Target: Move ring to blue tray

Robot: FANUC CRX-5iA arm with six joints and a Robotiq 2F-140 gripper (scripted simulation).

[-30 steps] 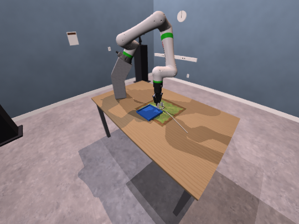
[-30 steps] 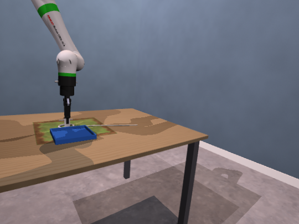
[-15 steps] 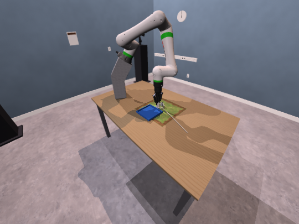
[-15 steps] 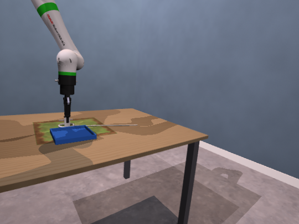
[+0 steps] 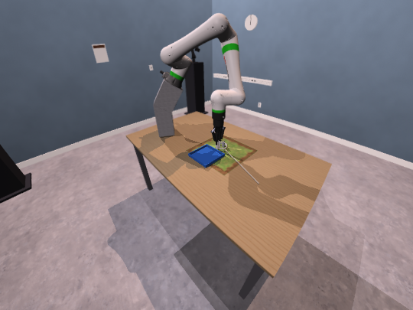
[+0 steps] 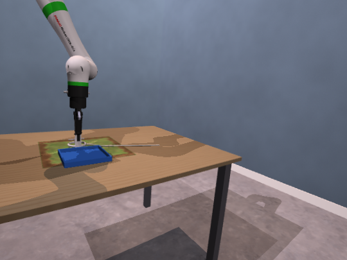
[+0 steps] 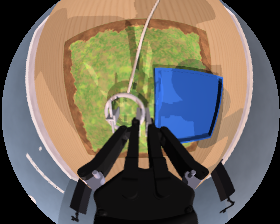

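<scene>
My hand is 10 mm short of the short grey stake, 60 mm to the right of it and 20 mm above it. Round my hand: blue tray (10 mm behind, 120 mm to the right, 40 mm below); green mat (30 mm ahead, 10 mm to the left, 60 mm below).
</scene>
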